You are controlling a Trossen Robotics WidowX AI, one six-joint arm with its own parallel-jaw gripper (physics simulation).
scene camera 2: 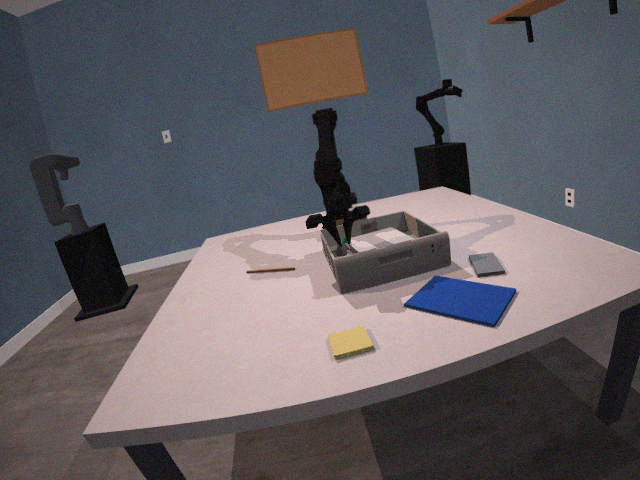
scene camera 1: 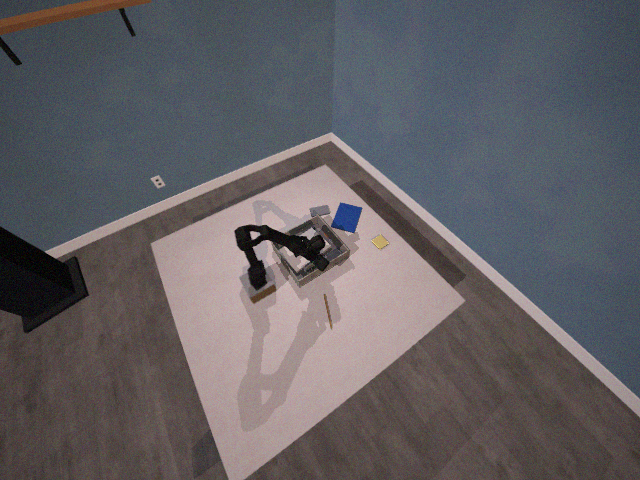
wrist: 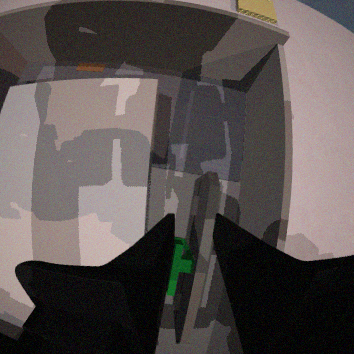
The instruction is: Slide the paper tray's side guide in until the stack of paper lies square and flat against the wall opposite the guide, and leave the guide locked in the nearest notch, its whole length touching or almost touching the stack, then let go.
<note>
On the table rests a blue book (scene camera 2: 480,303). Also in view: my gripper (scene camera 2: 345,245), a white paper stack (scene camera 2: 387,236) and a side guide (wrist: 193,264).
The white paper stack shows as well in the wrist view (wrist: 83,147). My gripper also shows in the wrist view (wrist: 192,219). The wrist view does not show the blue book: it is out of frame.
</note>
